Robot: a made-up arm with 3 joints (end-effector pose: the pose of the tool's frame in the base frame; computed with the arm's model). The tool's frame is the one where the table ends. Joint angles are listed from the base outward.
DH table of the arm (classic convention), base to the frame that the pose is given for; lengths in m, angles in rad. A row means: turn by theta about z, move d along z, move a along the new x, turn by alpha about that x. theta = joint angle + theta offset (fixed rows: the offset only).
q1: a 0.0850; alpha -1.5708; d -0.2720; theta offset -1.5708
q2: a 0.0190; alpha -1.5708; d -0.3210; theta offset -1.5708
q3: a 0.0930; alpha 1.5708; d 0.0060; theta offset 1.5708
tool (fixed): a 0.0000; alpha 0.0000; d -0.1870; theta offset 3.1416
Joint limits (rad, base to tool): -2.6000..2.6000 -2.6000..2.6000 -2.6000..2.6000
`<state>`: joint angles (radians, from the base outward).
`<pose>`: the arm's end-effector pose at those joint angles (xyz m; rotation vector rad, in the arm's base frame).
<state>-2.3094 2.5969 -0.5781</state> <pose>0.3115 0.3940 -0.2009 1.1453 -2.1016 -0.3226</pose>
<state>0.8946 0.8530 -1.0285</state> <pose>-0.2605 -0.4694 -0.2751 0.3005 1.2832 1.2069</pose>
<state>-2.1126 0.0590 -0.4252</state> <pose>0.1768 0.4572 -0.3851 0.4812 0.1915 -2.0620</pose>
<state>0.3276 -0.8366 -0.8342</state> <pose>-0.4566 -0.2788 -0.2928 -0.8986 0.6415 -0.0550</pose>
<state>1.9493 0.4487 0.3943</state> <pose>0.1315 -0.3083 -0.4452 0.6576 0.1719 1.7974</pose>
